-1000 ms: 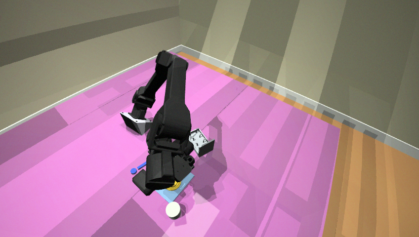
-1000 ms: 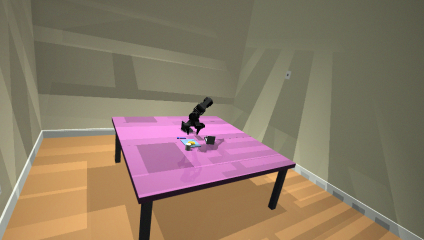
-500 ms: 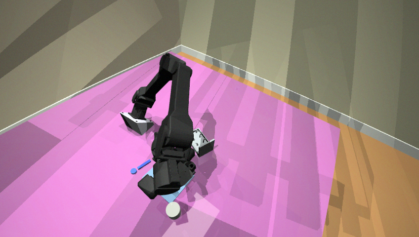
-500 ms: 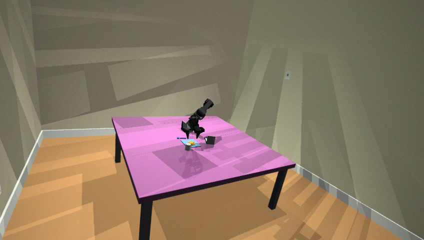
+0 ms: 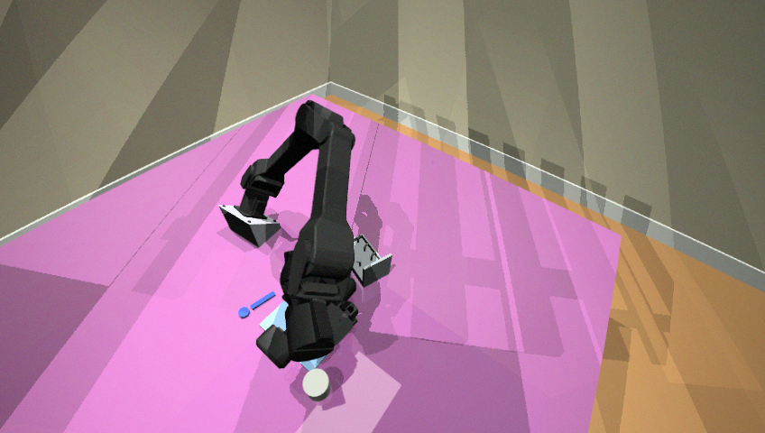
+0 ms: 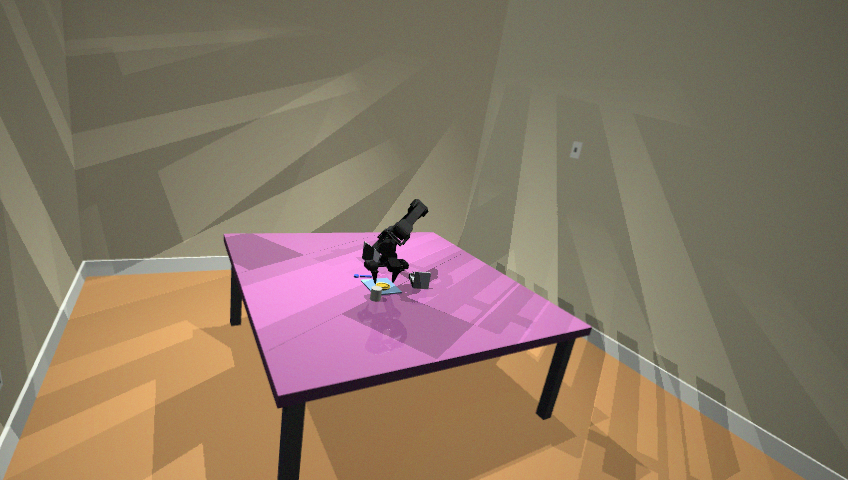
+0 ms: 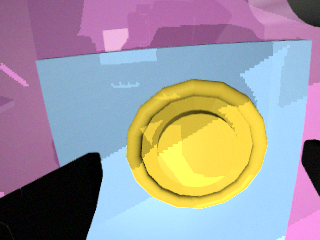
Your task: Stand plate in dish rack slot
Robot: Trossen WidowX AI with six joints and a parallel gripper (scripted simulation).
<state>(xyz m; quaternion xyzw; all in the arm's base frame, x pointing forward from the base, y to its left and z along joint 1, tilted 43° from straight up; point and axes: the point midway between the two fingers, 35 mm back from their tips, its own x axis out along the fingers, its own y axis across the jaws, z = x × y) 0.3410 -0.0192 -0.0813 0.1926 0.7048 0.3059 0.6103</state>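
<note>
My gripper tip is now 2 cm above the yellow plate. Also, from my gripper tip: light blue mat (3 cm behind, 3 cm below); then blue spoon (15 cm behind, 6 cm to the right, 3 cm below); then white cup (8 cm ahead, 6 cm to the right, 1 cm below).
</note>
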